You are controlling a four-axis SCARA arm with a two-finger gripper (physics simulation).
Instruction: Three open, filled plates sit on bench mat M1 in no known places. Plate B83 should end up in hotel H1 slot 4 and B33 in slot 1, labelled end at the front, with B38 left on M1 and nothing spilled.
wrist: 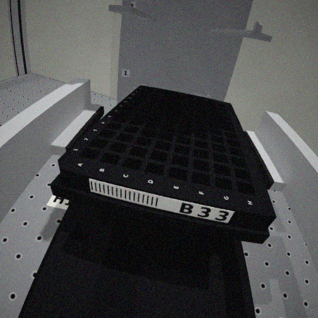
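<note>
Plate B33 (170,150) is a black multi-well plate in the middle of the wrist view. Its white barcode label faces the camera, and its far end lies in shadow toward the hotel. My gripper (176,108) is shut on it, with pale fingers along its left and right sides. The plate looks level; I see no spill. The grey back panel of hotel H1 (172,55) rises beyond the plate, with a slot tag "1" (125,73) just above the plate's far left. Whether the far end is between the ledges cannot be told. B83, B38 and M1 do not show.
Two ledges (131,10) (245,34) stick out higher up at the left and right of the hotel panel. A dark flat shape (140,280) lies below the plate. A partly hidden white tag (58,201) is at its left. The perforated bench (17,240) shows on both sides.
</note>
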